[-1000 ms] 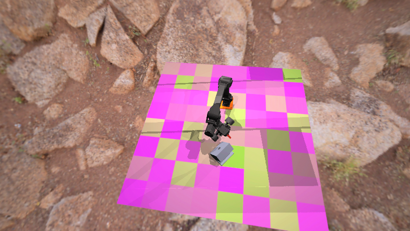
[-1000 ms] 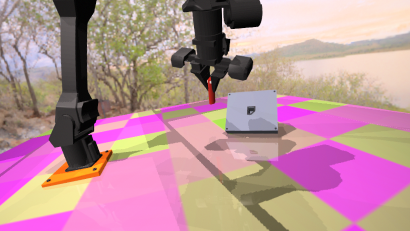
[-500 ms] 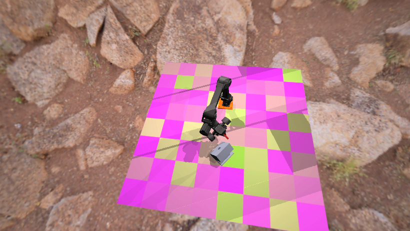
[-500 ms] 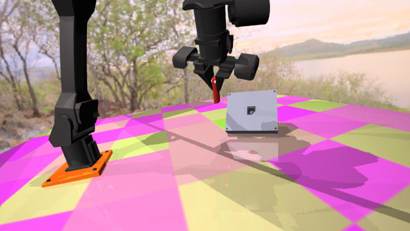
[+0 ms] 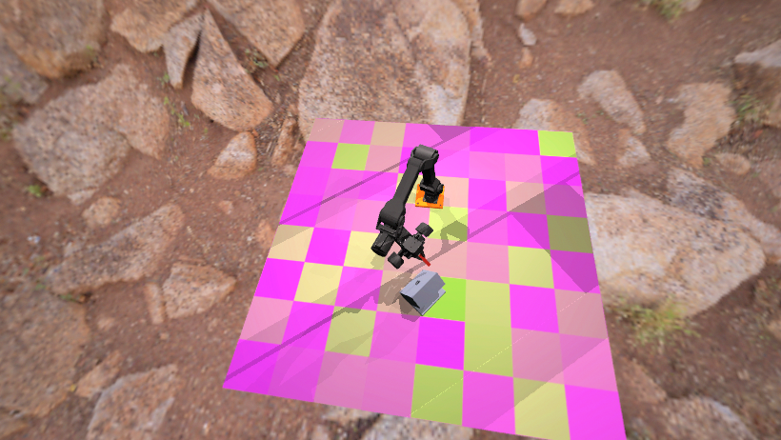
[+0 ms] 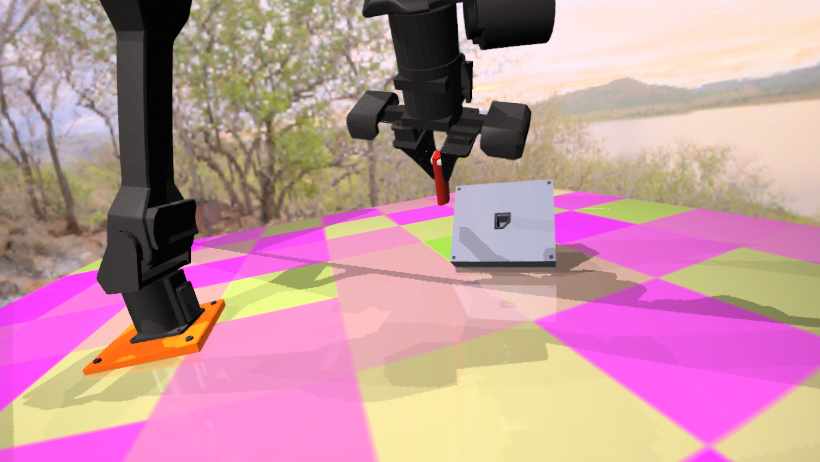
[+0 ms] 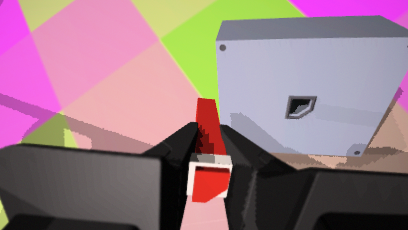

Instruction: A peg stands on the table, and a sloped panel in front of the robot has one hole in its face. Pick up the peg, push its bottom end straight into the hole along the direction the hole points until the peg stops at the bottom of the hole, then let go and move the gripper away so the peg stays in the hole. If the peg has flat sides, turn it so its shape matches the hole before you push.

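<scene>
Right now the grey sloped panel is 80 mm below my gripper tip, 80 mm ahead of it and 20 mm to the left of it. Round my gripper tip: red peg (10 mm to the right, 10 mm above).
</scene>
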